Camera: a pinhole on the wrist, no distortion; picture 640 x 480 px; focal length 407.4 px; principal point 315.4 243.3 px. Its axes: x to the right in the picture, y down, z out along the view. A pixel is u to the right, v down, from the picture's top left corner.
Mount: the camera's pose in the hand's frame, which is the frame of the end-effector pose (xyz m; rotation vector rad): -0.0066 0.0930 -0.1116 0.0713 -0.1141 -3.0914
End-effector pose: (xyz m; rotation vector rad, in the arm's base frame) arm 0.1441 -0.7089 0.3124 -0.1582 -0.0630 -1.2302
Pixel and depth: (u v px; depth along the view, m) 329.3 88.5 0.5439
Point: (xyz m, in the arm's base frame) 0.4572 -0.4789 0.6838
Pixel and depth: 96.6 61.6 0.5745
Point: 0.6301 -0.7517 0.7618
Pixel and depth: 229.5 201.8 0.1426
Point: 0.2629 -0.6803 0.3345
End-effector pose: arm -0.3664 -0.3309 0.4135 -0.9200 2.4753 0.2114
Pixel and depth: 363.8 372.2 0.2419
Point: -0.3072 -0.2403 0.3178
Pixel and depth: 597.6 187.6 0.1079
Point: -0.3853 -0.1985 0.4612
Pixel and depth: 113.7 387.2 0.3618
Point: -0.3682 -0.3413 0.1027
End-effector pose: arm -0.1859 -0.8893 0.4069 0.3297 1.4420 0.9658
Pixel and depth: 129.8 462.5 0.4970
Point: 0.2086 -0.6713 0.2427
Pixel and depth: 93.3 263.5 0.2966
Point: -0.0684 -0.6558 0.4194
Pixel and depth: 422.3 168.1 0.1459
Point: -0.1956 -0.8395 0.5398
